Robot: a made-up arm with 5 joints.
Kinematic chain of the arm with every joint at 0, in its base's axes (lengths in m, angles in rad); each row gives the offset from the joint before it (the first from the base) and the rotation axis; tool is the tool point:
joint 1: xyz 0 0 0.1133 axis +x
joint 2: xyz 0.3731 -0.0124 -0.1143 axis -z
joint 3: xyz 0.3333 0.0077 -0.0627 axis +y
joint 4: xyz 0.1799 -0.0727 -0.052 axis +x
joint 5: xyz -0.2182 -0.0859 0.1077 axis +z
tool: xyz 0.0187 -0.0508 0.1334
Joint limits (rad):
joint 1: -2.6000..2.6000
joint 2: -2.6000..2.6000
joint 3: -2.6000..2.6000
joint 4: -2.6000..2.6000
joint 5: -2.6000..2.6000
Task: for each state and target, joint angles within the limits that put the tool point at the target. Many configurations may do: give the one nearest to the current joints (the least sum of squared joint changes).
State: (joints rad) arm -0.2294 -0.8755 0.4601 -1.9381 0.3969
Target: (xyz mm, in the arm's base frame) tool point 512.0 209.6 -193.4
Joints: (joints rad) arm -0.6148 -0.6845 0.2478 -1.7042 0.2102
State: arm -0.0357 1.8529 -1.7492 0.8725 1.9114
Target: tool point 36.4 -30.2 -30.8
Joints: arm 0.0047 2.2509 -1.3284 0.6206 1.8192
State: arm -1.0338 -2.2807 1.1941 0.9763 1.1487
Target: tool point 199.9 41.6 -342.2
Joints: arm -1.1768 -2.5855 0.6668 0.7930 1.4082
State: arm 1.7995 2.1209 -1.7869 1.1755 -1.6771
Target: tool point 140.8 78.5 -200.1
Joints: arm 1.0227 1.4656 -1.2827 0.4609 -1.8342
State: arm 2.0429 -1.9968 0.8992 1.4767 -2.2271
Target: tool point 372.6 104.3 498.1
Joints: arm 1.7487 -2.5639 0.8584 1.4647 -2.2663
